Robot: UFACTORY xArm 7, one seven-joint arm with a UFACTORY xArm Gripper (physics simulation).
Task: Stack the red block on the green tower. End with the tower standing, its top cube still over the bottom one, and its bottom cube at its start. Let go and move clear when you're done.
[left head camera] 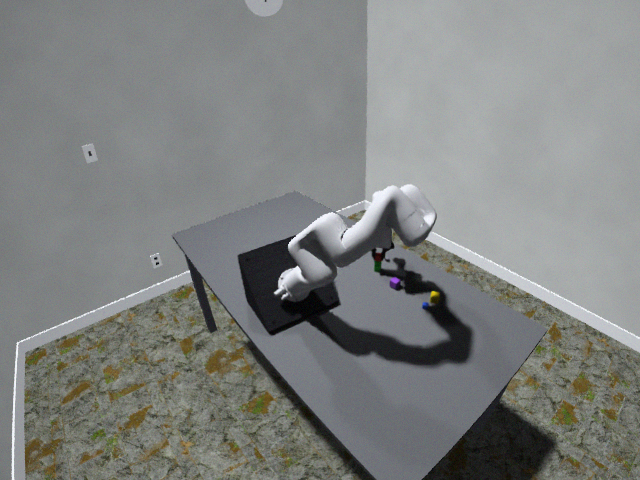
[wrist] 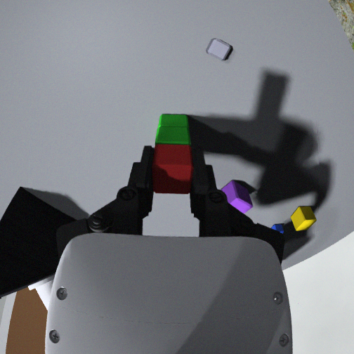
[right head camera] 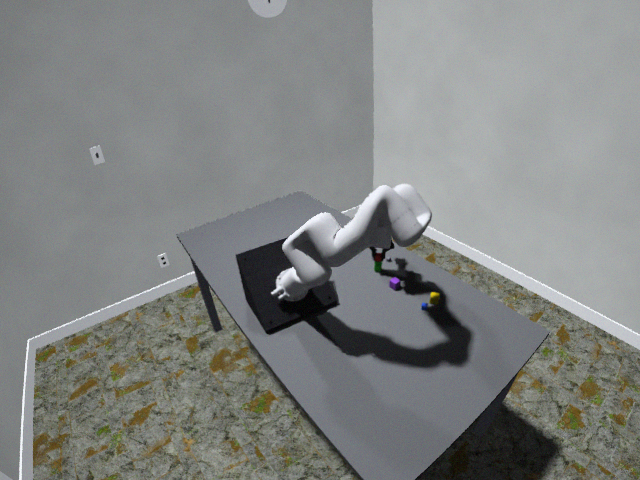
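Pixels of known places: gripper, between the fingertips: (left head camera: pixel 378 258) (right head camera: pixel 378 258); arm's base, origin of its link: (left head camera: pixel 294 285) (right head camera: pixel 292 285).
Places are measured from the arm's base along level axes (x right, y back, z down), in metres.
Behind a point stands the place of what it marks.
Observation:
The red block (left head camera: pixel 378 256) @[x 0.077, y -0.393, z 0.022 m] (right head camera: pixel 378 257) @[x 0.078, y -0.391, z 0.025 m] (wrist: pixel 172 156) is at the top of the green tower (left head camera: pixel 377 267) @[x 0.078, y -0.390, z 0.079 m] (right head camera: pixel 377 267) @[x 0.076, y -0.390, z 0.079 m] (wrist: pixel 173 134), in line with it and showing no visible gap. The green tower stands upright; in the wrist view it shows as two green bands beyond the red block. My gripper (left head camera: pixel 379 254) @[x 0.070, y -0.402, z 0.042 m] (right head camera: pixel 379 254) @[x 0.070, y -0.402, z 0.042 m] (wrist: pixel 172 161) points down over the tower and is shut on the red block, one finger against each side. The contact between red and green is too small to judge in the head views.
A purple cube (left head camera: pixel 394 283) @[x 0.204, y -0.349, z 0.073 m] (right head camera: pixel 394 283) @[x 0.205, y -0.351, z 0.071 m] (wrist: pixel 237 197) lies near the tower. A yellow block (left head camera: pixel 434 297) @[x 0.374, y -0.390, z 0.072 m] (right head camera: pixel 434 298) @[x 0.376, y -0.391, z 0.073 m] (wrist: pixel 303 218) and a small blue cube (left head camera: pixel 424 305) @[x 0.364, y -0.336, z 0.085 m] (right head camera: pixel 423 306) @[x 0.365, y -0.336, z 0.085 m] (wrist: pixel 277 228) lie farther off. A pale grey block (wrist: pixel 219 49) lies beyond the tower in the wrist view.

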